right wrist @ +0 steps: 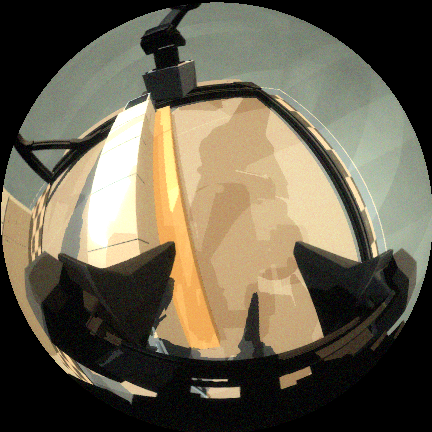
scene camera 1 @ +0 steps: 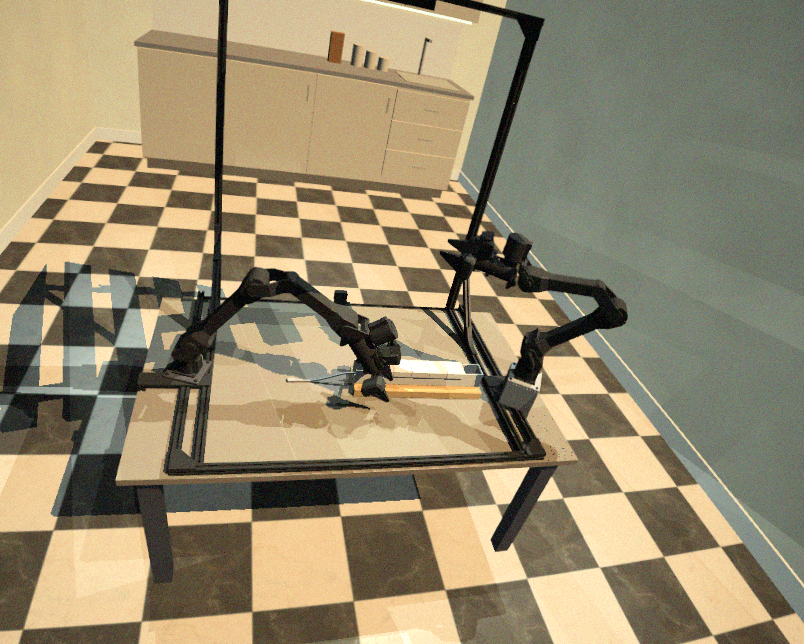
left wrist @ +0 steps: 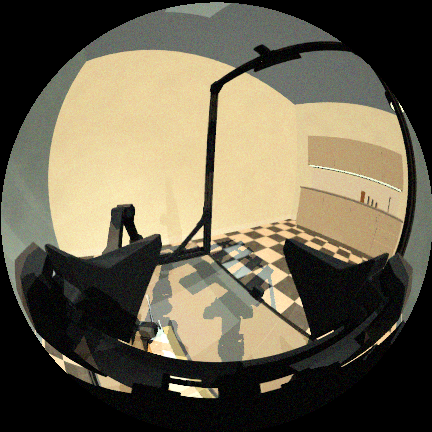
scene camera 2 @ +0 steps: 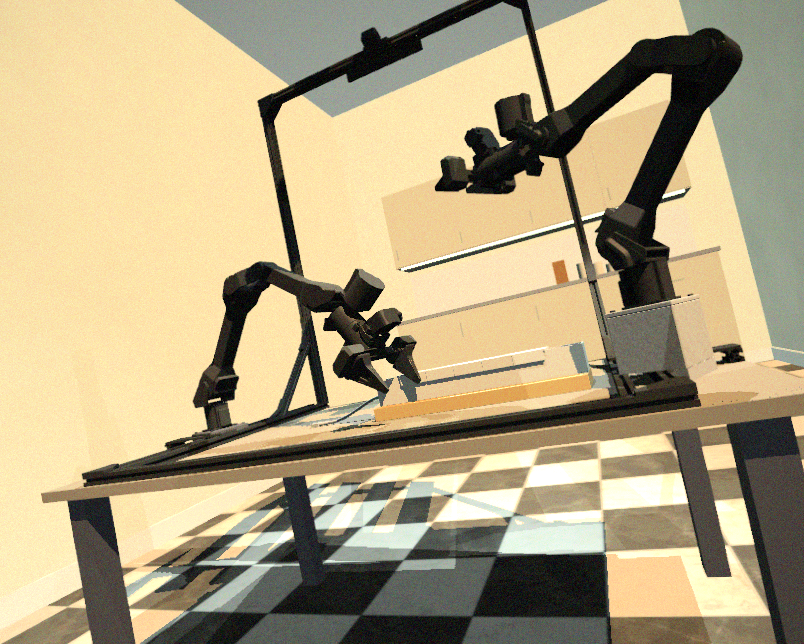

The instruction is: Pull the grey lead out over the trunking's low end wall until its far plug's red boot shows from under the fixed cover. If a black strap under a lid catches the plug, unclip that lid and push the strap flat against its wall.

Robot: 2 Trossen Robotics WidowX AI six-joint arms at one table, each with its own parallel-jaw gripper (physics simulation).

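Where they show: left gripper, fingertip midpoint: [scene camera 1: 444,246] [left wrist: 224,243] [scene camera 2: 451,190]; right gripper, fingertip midpoint: [right wrist: 237,248] [scene camera 1: 389,390] [scene camera 2: 404,386]; left arm's base, origin of the base link: [right wrist: 168,65] [scene camera 1: 525,375] [scene camera 2: 651,304]; right arm's base, origin of the base link: [scene camera 1: 187,368] [scene camera 2: 219,428].
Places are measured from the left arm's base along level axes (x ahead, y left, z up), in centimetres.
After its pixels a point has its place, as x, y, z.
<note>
The trunking [scene camera 1: 436,372] [scene camera 2: 565,363] @[15.0, 3.1, -6.9] [right wrist: 114,205] is a long channel with white lids in a row; thin seams show between them. The grey lead [scene camera 1: 315,378] @[58.2, 23.8, -10.3] [scene camera 2: 361,408] @[53.5, 21.3, -8.8] runs out from its left end in scene camera 1 and lies along the table. No red boot or black strap can be made out. My right gripper [scene camera 1: 387,387] @[36.0, 22.1, -5.4] [scene camera 2: 401,384] @[36.0, 22.1, -5.4] [right wrist: 237,248] @[36.0, 22.1, -5.4] is open and empty, low near the trunking's left end and above the orange strip; it hides part of that end in scene camera 1. My left gripper [scene camera 1: 446,247] @[35.1, 0.0, 32.4] [scene camera 2: 453,188] @[35.1, 0.0, 32.4] [left wrist: 224,243] @[35.1, 0.0, 32.4] is open and empty, high behind the trunking.
An orange strip [scene camera 1: 436,391] @[23.9, 10.9, -9.0] [scene camera 2: 483,397] @[26.5, 12.7, -10.0] [right wrist: 184,255] @[37.3, 17.8, -9.0] lies along the trunking's front side. A black frame [scene camera 1: 218,201] @[104.7, 4.9, 25.7] [scene camera 2: 285,194] @[104.9, 2.8, 59.7] [left wrist: 211,150] @[104.8, 3.0, 48.2] rises from the table. The left arm's grey base block [scene camera 2: 647,338] @[-0.6, 5.0, -4.7] [right wrist: 170,80] @[5.0, 2.6, -4.1] stands beyond the trunking's right end.
</note>
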